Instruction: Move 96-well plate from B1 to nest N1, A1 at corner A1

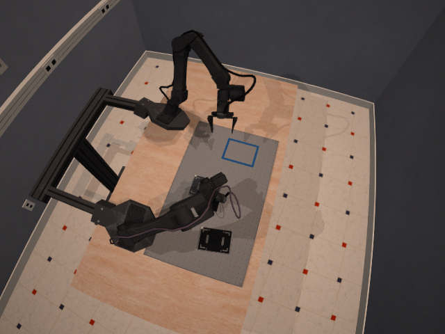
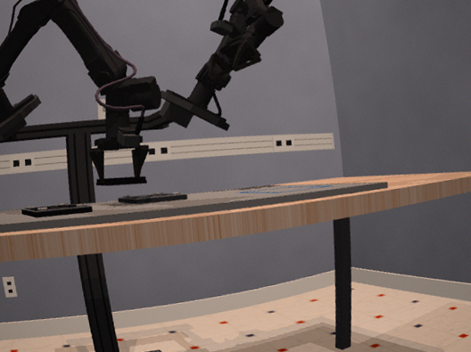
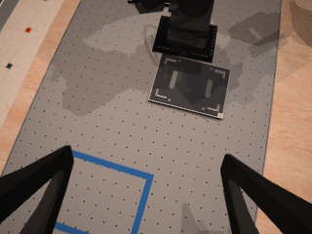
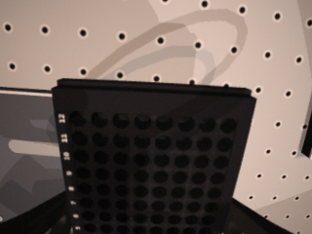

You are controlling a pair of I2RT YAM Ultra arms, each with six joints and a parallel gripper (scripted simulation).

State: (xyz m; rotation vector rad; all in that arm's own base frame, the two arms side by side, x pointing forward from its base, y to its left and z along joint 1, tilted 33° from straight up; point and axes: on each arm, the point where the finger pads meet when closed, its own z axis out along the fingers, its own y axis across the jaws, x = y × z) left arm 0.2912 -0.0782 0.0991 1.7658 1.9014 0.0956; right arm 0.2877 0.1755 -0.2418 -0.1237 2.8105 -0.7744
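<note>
Right now my right hand is 190 mm to the left of the black plate nest, 80 mm short of it and 50 mm above it. Round my right hand: 96-well plate: right at my right hand; A1 label: 140 mm to the right, 40 mm below.
</note>
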